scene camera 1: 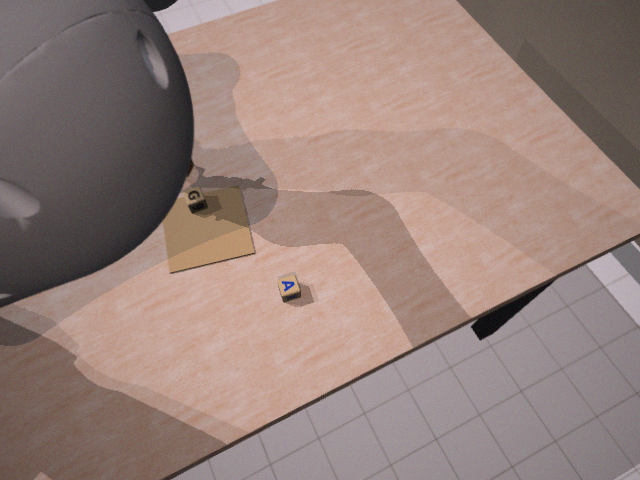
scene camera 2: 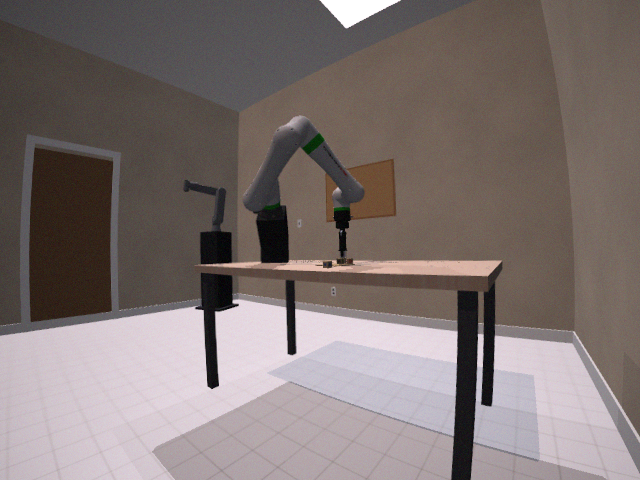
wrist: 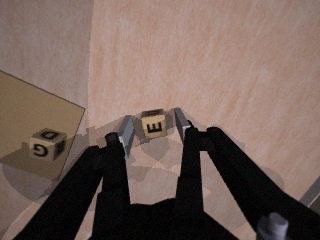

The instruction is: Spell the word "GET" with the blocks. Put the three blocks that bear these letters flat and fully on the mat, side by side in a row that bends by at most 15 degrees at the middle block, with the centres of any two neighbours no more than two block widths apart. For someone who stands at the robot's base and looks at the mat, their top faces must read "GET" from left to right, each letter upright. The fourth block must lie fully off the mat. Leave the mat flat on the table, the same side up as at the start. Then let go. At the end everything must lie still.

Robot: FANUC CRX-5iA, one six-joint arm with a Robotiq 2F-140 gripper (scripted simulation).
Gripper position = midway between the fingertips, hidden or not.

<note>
In view: the gripper [wrist: 154, 120] and a tan mat [scene camera 1: 221, 232].
</note>
